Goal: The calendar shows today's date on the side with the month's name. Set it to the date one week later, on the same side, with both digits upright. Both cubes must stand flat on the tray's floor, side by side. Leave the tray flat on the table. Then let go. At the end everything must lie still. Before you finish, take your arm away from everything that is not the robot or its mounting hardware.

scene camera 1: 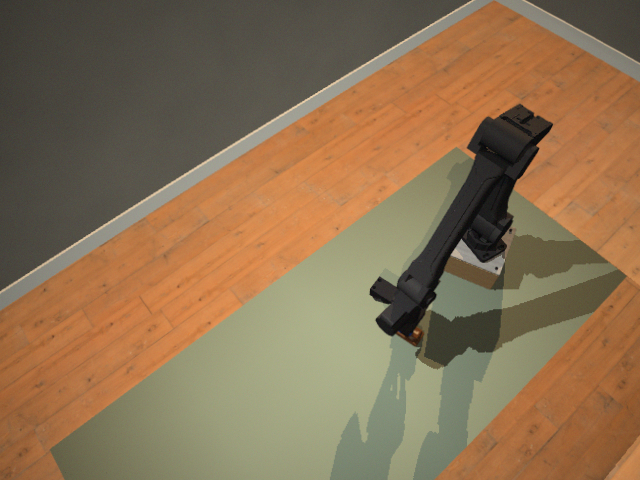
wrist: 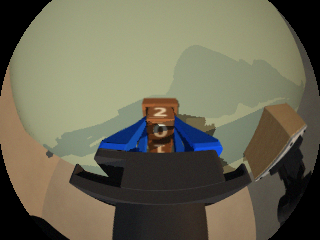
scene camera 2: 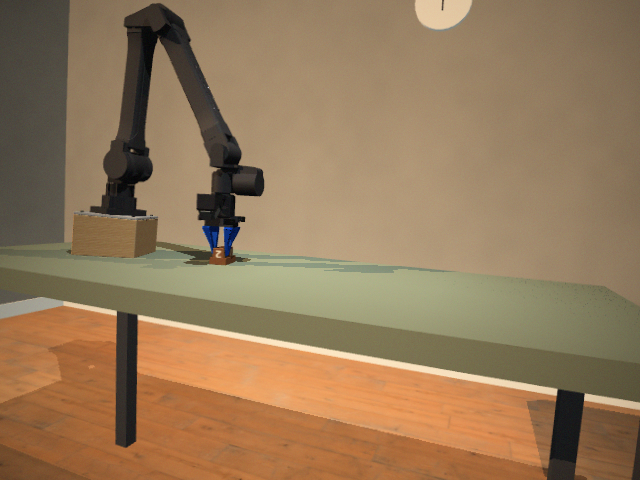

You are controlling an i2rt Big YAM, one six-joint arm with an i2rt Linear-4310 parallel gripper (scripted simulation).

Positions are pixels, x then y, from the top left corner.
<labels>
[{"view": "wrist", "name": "my gripper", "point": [160,120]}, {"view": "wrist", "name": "brown cube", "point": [160,121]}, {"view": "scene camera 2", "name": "my gripper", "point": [220,255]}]
</labels>
